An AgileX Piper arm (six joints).
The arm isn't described. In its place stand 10 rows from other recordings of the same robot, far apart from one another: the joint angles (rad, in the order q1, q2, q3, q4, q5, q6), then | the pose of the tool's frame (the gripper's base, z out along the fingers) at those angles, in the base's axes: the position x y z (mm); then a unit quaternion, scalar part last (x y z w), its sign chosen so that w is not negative.
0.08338 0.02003 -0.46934 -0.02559 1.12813 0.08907 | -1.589 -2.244 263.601 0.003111 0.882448 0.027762 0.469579
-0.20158 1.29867 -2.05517 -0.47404 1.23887 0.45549 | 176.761 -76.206 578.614 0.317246 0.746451 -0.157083 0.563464
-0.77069 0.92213 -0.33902 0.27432 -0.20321 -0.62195 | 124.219 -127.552 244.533 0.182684 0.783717 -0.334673 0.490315
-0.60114 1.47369 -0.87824 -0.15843 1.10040 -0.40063 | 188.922 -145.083 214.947 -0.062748 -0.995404 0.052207 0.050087
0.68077 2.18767 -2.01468 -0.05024 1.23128 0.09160 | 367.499 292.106 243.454 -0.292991 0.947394 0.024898 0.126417
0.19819 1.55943 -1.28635 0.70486 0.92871 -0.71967 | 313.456 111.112 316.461 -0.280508 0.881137 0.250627 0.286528
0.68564 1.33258 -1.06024 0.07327 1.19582 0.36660 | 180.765 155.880 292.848 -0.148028 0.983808 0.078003 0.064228
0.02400 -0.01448 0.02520 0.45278 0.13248 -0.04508 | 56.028 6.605 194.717 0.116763 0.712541 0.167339 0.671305
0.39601 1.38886 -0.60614 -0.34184 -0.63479 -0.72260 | 253.481 125.587 256.010 -0.523906 0.518688 -0.129920 0.663027
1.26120 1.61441 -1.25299 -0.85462 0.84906 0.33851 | 153.873 311.907 297.260 -0.572281 0.706505 -0.108857 0.401865
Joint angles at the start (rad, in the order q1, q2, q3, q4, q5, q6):
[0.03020 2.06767 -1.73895 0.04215 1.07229 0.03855]
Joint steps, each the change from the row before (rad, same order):
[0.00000 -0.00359 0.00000 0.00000 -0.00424 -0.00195]
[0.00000 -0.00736 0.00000 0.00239 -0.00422 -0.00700]
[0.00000 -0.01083 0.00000 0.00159 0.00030 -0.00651]
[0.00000 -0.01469 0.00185 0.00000 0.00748 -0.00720]
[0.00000 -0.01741 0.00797 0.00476 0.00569 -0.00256]
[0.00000 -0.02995 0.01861 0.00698 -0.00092 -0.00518]
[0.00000 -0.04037 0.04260 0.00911 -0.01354 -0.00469]
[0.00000 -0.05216 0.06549 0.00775 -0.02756 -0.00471]
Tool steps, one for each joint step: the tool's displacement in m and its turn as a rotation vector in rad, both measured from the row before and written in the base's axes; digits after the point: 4 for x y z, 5 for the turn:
[0.0000 0.0000 0.0017 -0.00031 -0.00791 0.00171]
[-0.0004 0.0002 0.0034 0.00077 -0.01182 0.00601]
[-0.0012 0.0001 0.0048 0.00007 -0.01079 0.00591]
[-0.0026 -0.0001 0.0057 -0.00181 -0.00572 0.00723]
[-0.0035 0.0003 0.0052 0.00409 -0.00374 0.00176]
[-0.0059 0.0004 0.0078 0.00567 -0.01234 0.00356]
[-0.0090 0.0004 0.0056 0.00769 -0.01131 0.00193]
[-0.0123 0.0001 0.0040 0.00614 -0.01427 0.00104]

